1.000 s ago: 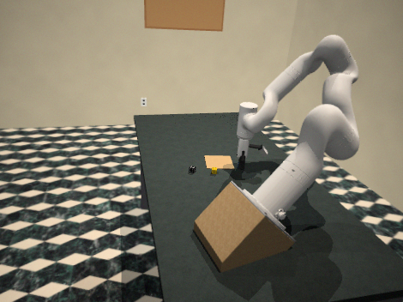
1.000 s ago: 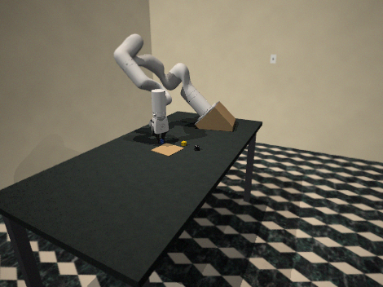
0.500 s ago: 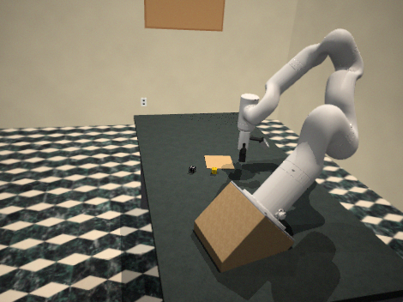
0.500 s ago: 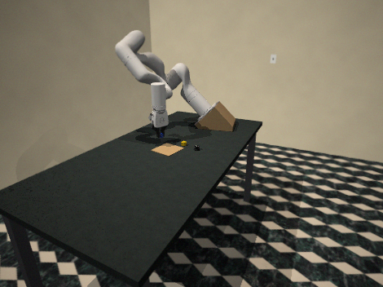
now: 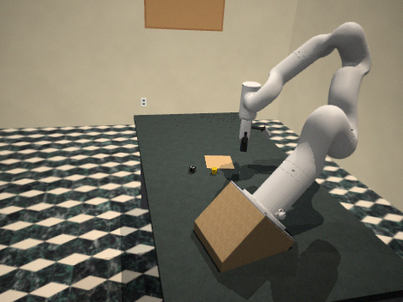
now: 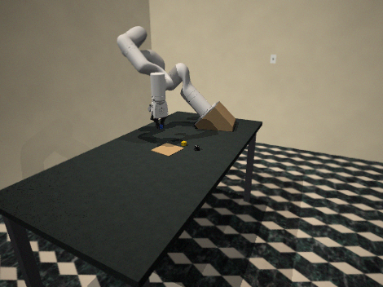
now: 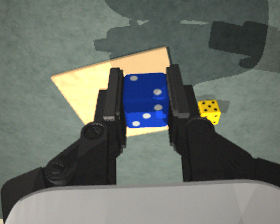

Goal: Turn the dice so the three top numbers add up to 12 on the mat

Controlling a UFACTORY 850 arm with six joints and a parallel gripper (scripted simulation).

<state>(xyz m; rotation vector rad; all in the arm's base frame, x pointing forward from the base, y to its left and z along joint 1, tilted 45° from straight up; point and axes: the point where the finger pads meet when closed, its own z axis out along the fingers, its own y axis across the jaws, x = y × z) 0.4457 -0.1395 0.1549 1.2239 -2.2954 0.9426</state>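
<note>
Now: hand 250 mm to the right of the black die, 110 mm above it and 50 mm short of it. The rest, counted from my hand: tan mat 120 mm below, 90 mm ahead, 80 mm to the left; blue die 10 mm below; yellow die 160 mm to the left, 110 mm below.
</note>
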